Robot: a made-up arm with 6 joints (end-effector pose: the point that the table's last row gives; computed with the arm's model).
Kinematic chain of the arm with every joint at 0, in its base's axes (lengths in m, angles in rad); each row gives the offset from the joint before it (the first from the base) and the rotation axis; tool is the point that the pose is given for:
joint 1: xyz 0 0 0.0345 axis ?
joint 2: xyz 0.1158 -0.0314 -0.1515 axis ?
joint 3: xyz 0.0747 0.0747 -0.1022 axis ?
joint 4: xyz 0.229 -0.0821 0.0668 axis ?
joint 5: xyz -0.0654 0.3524 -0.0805 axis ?
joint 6: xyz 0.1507 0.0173 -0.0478 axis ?
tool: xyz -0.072 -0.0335 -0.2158
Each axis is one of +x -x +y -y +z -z.
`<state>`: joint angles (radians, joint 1 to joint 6).
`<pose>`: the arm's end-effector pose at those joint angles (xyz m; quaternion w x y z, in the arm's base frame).
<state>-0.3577 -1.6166 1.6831 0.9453 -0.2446 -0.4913</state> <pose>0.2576 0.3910 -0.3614 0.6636 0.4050 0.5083 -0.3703</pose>
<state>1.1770 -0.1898 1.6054 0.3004 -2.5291 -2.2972</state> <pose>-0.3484 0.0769 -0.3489 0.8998 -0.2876 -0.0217 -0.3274</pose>
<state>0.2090 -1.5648 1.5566 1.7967 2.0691 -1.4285</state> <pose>-0.1846 0.0890 -0.1142 0.2230 -0.6323 -0.7293 -0.1362</pose>
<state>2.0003 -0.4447 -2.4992 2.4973 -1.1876 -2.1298</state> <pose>0.1433 -0.2474 0.1645 0.5926 -0.3170 -0.5418 0.5048</pose>
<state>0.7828 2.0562 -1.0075 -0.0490 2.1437 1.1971</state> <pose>-0.3857 -0.0134 0.3382 0.0317 -0.3682 0.9019 -0.2237</pose>
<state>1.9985 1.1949 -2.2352 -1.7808 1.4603 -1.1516</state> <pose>-0.5060 -0.3059 0.4218 0.1272 -0.5235 0.6984 -0.4711</pose>
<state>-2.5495 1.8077 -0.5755 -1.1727 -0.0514 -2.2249</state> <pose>-0.1176 -0.1087 -0.3239 0.6510 0.1081 0.4937 0.5664</pose>
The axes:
joint 1: +y
joint 2: +z
joint 3: +y
joint 4: -x
joint 5: +z
joint 6: -x

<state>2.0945 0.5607 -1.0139 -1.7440 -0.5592 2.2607</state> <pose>-0.0340 -0.1283 -0.0678 0.7093 0.1106 0.6329 0.2901</pose>
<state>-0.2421 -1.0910 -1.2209 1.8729 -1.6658 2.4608</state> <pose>0.2843 -0.3171 -0.1727 0.5779 -0.2405 -0.4343 0.6478</pose>
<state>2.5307 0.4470 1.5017 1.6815 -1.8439 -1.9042</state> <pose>-0.4712 -0.1549 0.4714 0.3905 0.3417 0.8488 -0.1017</pose>
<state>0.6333 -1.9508 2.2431 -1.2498 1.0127 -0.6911</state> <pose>-0.0305 -0.5231 -0.6828 0.0521 -0.5307 0.4276 0.7299</pose>
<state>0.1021 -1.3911 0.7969 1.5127 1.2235 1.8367</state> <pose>0.0369 -0.1475 -0.6946 0.4913 -0.4483 0.2746 0.6945</pose>
